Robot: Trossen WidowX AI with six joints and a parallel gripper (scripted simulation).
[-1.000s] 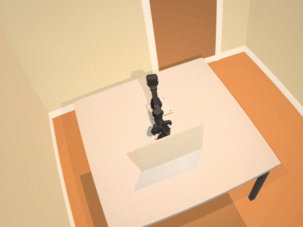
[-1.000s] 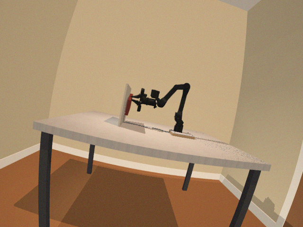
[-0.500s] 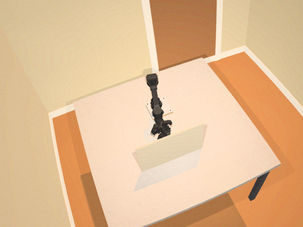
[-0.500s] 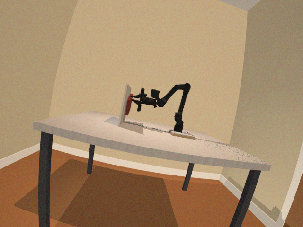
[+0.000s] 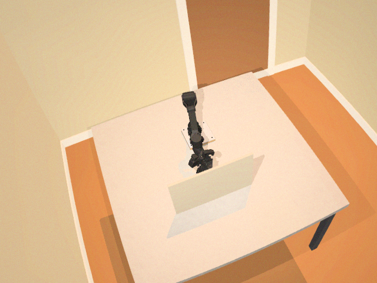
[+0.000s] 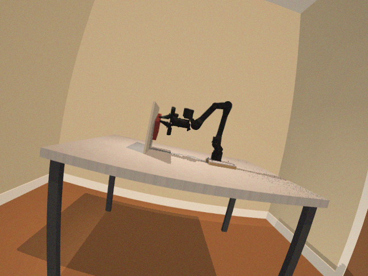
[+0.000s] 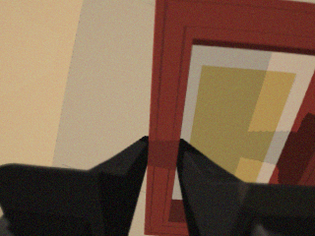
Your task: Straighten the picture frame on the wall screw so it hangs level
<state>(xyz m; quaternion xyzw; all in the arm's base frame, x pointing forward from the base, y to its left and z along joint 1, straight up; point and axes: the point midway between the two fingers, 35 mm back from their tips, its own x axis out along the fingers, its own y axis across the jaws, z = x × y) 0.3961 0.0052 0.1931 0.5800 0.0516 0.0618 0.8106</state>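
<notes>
My gripper tip is 10 mm short of the red picture frame, 20 mm to the left of it and 50 mm above it. The rest, counted from my gripper tip: wall panel (20 mm ahead, 60 mm below).
</notes>
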